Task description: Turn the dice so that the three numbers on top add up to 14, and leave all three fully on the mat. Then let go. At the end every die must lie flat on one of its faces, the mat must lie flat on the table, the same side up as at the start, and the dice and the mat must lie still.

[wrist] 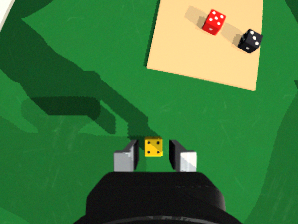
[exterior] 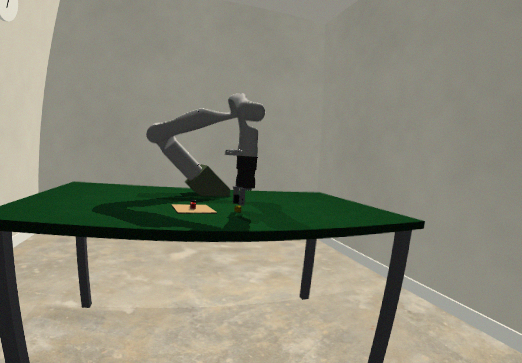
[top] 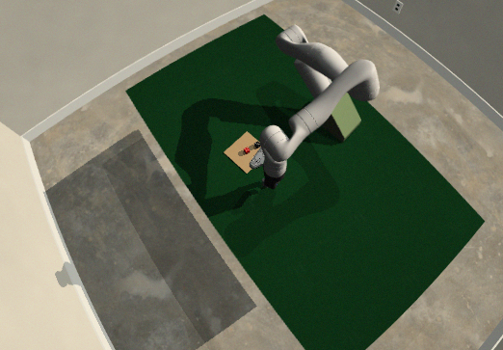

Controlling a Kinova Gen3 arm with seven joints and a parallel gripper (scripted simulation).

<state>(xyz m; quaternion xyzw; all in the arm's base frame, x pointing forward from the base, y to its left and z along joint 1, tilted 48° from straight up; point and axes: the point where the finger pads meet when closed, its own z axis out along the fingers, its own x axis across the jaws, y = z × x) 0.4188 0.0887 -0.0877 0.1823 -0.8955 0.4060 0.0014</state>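
My hand is 30 mm above the yellow die. Round my hand: black die: 160 mm to the right, 70 mm behind, 30 mm below; tan mat: 170 mm to the right, 40 mm below, 20 mm behind; red die: 170 mm to the right, 30 mm below, 20 mm behind.
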